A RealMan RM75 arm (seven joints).
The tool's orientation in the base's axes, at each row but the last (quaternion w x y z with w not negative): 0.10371, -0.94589, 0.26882, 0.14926; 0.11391, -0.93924, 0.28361, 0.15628; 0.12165, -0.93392, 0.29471, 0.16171; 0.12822, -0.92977, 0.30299, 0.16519; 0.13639, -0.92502, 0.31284, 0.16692; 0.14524, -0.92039, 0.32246, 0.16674; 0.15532, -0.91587, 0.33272, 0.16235
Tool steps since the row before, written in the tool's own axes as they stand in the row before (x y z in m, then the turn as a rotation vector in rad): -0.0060, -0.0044, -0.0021, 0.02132, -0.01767, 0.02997; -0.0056, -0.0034, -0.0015, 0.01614, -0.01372, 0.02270; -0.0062, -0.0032, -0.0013, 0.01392, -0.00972, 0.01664; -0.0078, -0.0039, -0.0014, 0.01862, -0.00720, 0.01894; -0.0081, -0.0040, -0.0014, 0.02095, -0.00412, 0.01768; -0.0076, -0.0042, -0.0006, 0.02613, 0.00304, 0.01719; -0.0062, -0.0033, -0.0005, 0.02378, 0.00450, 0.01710
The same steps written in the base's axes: -0.0020, 0.0060, 0.0045, 0.02003, 0.01284, -0.03315; -0.0021, 0.0051, 0.0038, 0.01536, 0.01000, -0.02506; -0.0026, 0.0053, 0.0039, 0.01267, 0.00600, -0.01920; -0.0033, 0.0066, 0.0048, 0.01420, 0.00235, -0.02345; -0.0033, 0.0069, 0.0051, 0.01430, -0.00170, -0.02369; -0.0028, 0.0071, 0.0043, 0.01363, -0.01008, -0.02646; -0.0022, 0.0057, 0.0035, 0.01097, -0.00987, -0.02570
